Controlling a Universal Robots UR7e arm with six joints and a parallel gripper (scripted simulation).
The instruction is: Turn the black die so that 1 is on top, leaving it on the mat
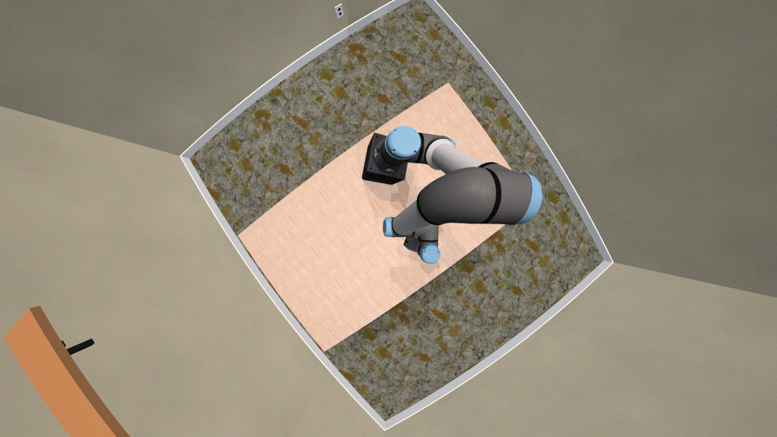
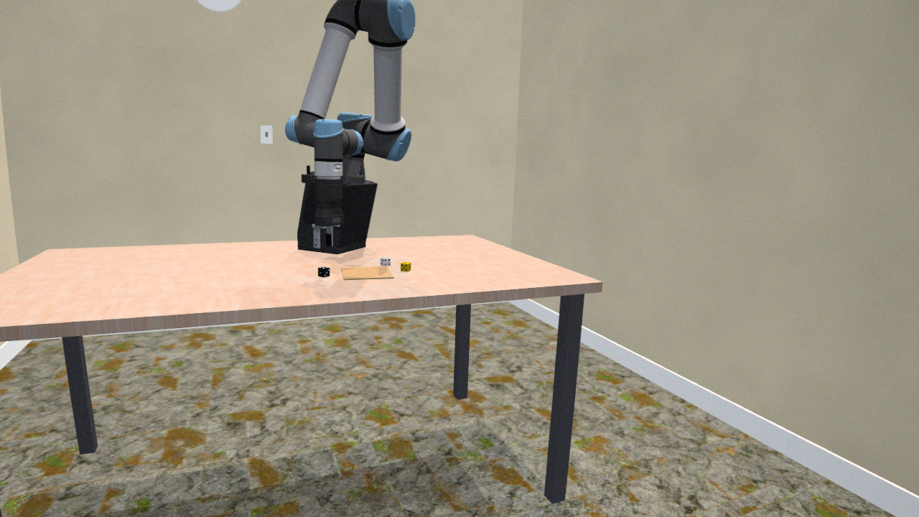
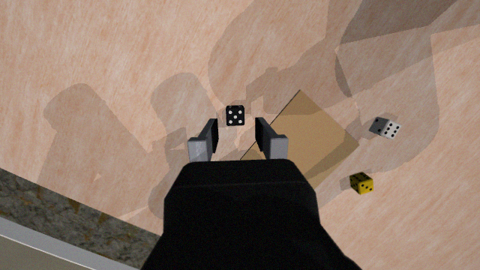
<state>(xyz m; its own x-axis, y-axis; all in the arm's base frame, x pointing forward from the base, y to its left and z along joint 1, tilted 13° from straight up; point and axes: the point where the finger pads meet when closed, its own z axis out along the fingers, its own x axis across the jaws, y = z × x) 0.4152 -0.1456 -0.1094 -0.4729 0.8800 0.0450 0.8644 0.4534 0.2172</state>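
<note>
Right now the black die is 9 cm below my hand. The rest, counted from my hand: tan mat 1 cm ahead, 12 cm to the left, 10 cm below; then white die 9 cm behind, 21 cm to the left, 9 cm below; then yellow die 1 cm ahead, 25 cm to the left, 9 cm below.
</note>
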